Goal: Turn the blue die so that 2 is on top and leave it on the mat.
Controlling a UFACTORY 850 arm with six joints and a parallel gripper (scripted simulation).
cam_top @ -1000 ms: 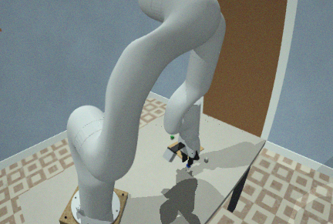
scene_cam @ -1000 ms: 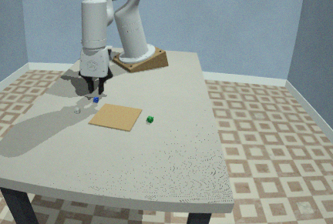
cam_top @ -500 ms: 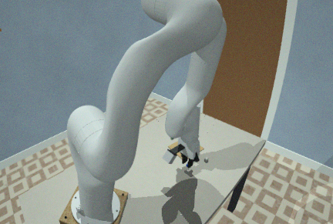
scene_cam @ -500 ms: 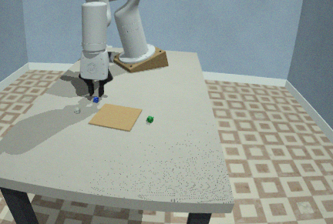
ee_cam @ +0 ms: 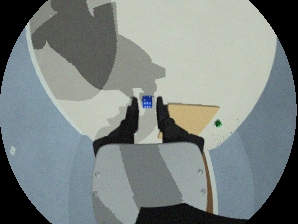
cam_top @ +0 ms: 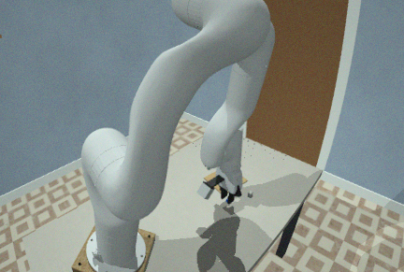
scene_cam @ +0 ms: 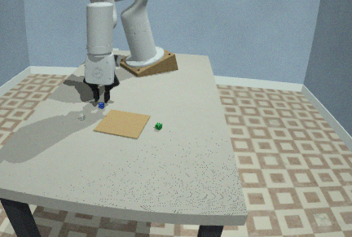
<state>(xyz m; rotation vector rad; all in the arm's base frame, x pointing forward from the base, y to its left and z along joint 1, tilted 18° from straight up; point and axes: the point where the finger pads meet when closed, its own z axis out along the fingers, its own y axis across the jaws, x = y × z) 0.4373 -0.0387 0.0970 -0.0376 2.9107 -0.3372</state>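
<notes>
My gripper is now 10 mm short of the blue die and 30 mm above it. The rest, counted from my hand: white die: 100 mm ahead, 40 mm to the right, 30 mm below; then green die: 100 mm ahead, 220 mm to the left, 30 mm below; then tan mat: 100 mm ahead, 100 mm to the left, 40 mm below.
</notes>
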